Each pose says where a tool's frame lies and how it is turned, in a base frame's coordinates. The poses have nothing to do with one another.
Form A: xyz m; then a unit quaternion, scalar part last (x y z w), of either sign.
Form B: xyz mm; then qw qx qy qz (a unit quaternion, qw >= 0). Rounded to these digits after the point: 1 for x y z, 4 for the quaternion.
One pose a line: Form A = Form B
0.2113 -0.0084 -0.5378 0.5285 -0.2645 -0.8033 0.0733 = 211.3 -8.4 -537.8 0.0733 0.5285 -0.2645 -0.8033
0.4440 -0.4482 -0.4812 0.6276 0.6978 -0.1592 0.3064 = 444.0 -448.2 -481.2 0.3064 0.6276 0.6978 -0.1592
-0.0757 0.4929 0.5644 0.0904 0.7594 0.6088 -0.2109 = -75.7 492.9 564.4 0.2109 -0.0904 -0.7594 -0.6088
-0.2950 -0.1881 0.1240 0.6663 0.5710 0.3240 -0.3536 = -295.0 -188.1 124.0 0.3536 -0.6663 -0.5710 -0.3240
